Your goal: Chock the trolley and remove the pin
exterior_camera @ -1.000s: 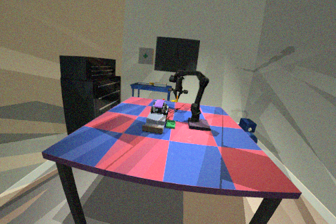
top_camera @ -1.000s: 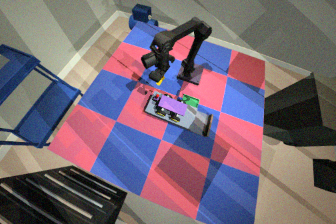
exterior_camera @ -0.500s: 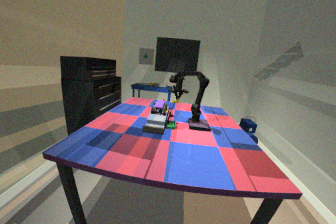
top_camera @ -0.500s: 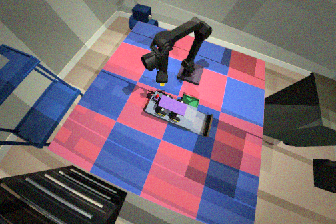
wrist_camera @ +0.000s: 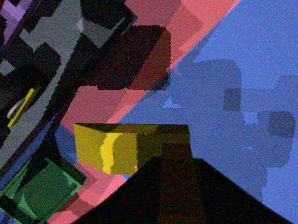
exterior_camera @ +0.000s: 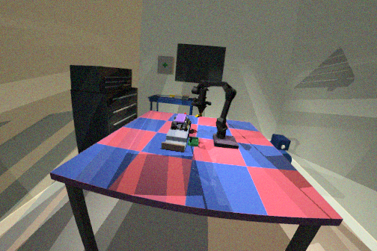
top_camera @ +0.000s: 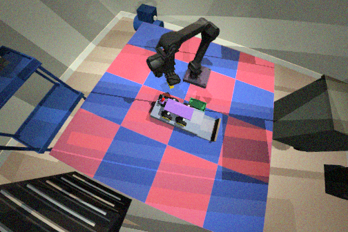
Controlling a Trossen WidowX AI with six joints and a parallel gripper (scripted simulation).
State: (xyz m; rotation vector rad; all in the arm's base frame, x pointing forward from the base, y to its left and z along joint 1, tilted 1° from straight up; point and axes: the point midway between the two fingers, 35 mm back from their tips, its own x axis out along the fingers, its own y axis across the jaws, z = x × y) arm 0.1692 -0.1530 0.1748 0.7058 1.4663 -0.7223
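My gripper tip is 2 cm short of the yellow chock, 1 cm to the right of it and 1 cm above it. Also, from my gripper tip: red-headed stop pin: 13 cm ahead, 5 cm below; grey ramp: 16 cm ahead, 13 cm below, 11 cm to the left; trolley: 16 cm ahead, 10 cm to the left, 6 cm below.
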